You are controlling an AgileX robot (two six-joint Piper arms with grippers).
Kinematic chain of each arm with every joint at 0, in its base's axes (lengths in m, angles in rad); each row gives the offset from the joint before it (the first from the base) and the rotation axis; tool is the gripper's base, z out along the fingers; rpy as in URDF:
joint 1: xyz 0 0 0.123 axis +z
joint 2: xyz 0 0 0 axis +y
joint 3: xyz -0.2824 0 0.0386 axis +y
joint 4: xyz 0.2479 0 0.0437 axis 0.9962 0 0.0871
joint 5: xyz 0 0 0 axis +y
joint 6: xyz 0.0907 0 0.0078 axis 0.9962 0 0.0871
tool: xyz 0 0 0 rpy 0 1.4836 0
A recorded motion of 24 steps. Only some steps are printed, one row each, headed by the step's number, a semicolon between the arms.
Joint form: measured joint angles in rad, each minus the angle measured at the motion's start. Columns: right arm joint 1, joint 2, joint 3, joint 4, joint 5, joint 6; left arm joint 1, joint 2, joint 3, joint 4, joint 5, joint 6.
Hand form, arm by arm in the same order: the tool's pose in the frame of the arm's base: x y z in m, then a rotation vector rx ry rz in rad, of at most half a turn. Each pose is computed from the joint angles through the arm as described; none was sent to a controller.
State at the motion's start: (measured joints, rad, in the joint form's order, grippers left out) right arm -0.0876 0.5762 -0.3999 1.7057 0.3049 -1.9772; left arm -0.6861 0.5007 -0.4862 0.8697 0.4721 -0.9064
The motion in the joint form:
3: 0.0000 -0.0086 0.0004 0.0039 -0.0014 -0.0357; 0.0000 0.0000 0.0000 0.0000 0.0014 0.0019
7: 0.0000 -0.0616 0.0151 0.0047 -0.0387 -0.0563; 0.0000 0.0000 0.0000 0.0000 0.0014 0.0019
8: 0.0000 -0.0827 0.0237 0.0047 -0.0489 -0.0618; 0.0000 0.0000 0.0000 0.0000 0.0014 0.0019
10: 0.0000 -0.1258 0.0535 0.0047 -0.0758 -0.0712; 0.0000 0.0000 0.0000 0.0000 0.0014 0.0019
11: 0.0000 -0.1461 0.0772 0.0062 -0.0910 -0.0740; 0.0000 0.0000 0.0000 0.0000 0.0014 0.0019
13: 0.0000 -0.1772 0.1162 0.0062 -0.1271 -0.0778; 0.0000 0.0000 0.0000 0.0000 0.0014 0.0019
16: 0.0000 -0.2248 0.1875 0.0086 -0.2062 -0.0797; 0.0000 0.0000 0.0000 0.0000 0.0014 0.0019
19: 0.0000 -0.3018 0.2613 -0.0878 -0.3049 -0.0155; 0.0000 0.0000 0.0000 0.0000 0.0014 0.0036
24: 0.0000 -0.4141 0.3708 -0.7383 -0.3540 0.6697; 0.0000 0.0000 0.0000 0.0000 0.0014 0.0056
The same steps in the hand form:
3: 0.1231 0.0164 0.3057 -0.3966 1.5573 -0.0562; 0.0991 -0.0400 0.3116 0.2833 1.7852 -0.2319
7: 0.1142 0.0139 0.3064 -0.3845 1.5288 -0.1105; 0.0991 -0.0400 0.3116 0.2833 1.7852 -0.2319
8: 0.1106 0.0133 0.3057 -0.3809 1.5190 -0.1257; 0.0991 -0.0400 0.3116 0.2833 1.7852 -0.2319
10: 0.1037 0.0116 0.2998 -0.3681 1.5136 -0.1568; 0.0991 -0.0400 0.3116 0.2833 1.7852 -0.2319
11: 0.1008 0.0105 0.2936 -0.3582 1.5216 -0.1687; 0.0991 -0.0400 0.3116 0.2833 1.7852 -0.2319
13: 0.0967 0.0076 0.2829 -0.3355 1.5409 -0.1976; 0.0991 -0.0400 0.3116 0.2833 1.7852 -0.2319
16: 0.0907 0.0011 0.2620 -0.2797 1.5897 -0.2539; 0.0991 -0.0400 0.3116 0.2833 1.7852 -0.2319
19: 0.0808 -0.0070 0.2420 -0.2334 1.6143 -0.3560; 0.0991 -0.0400 0.3116 0.2849 1.7849 -0.2307
24: 0.0694 -0.0097 0.2154 -0.1704 1.5916 -0.3656; 0.0991 -0.0400 0.3116 0.2866 1.7846 -0.2293

